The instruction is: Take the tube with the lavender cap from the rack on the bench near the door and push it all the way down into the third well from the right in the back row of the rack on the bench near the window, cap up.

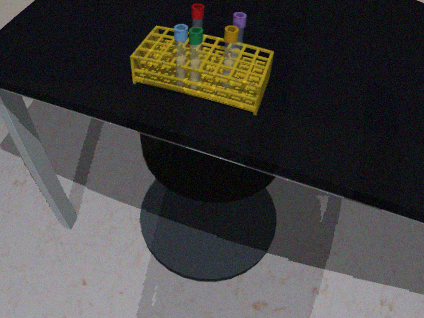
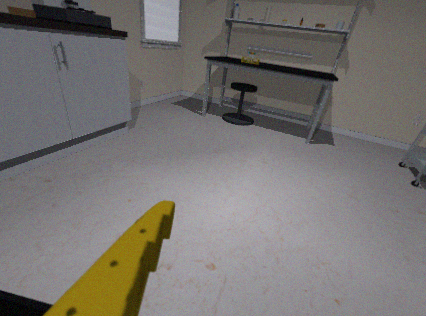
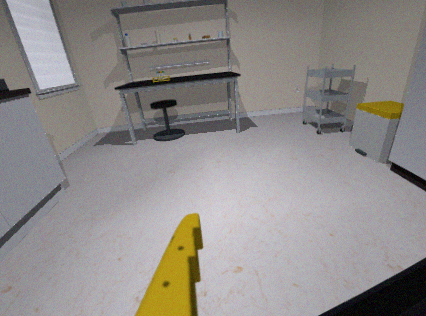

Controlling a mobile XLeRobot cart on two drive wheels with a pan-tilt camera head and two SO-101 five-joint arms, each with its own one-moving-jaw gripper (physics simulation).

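Frame: origin at the left arm's base, x right, y ahead, z up, level; centimetres.
Seen in the pictures: left end effector, tool point: (image 2: 173,215); right end effector, tool point: (image 3: 200,225).
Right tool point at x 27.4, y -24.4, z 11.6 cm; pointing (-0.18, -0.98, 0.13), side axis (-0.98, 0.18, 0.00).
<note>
Offsets run from my right tool point to a thing's top centre. "*": to the spot under its first point. Level surfaces: height alone.
The tube with the lavender cap @(* dx -9.4, dy +76.0, dz -1.4 cm) (image 1: 240,20) stands upright, cap up, in the back part of a yellow rack (image 1: 220,99) (image 2: 250,61) (image 3: 161,80), right of its middle. Tubes with red @(dx -15.7, dy +78.5, dz -1.0 cm) (image 1: 198,11), light blue @(* dx -17.2, dy +71.4, dz -1.4 cm) (image 1: 181,33), green @(* dx -15.2, dy +70.8, dz -1.4 cm) (image 1: 195,36) and orange @(* dx -10.6, dy +71.8, dz -1.3 cm) (image 1: 231,34) caps stand in the same rack. The rack is on a black-topped bench @(dz -12.9 cm) (image 1: 320,125) (image 2: 295,72) (image 3: 200,78). My left gripper (image 2: 166,209) and my right gripper (image 3: 193,221) each show one notched jaw, fully open and empty, over the floor, far from the rack. A second rack does not show.
A black stool (image 1: 210,250) (image 2: 238,119) (image 3: 169,134) stands at the bench's front. White cabinets (image 2: 95,80) (image 3: 25,165) are at the left, with a window (image 2: 161,20) (image 3: 42,45) beyond. A grey cart (image 3: 327,95) and a yellow-lidded bin (image 3: 372,132) stand at the right.
</note>
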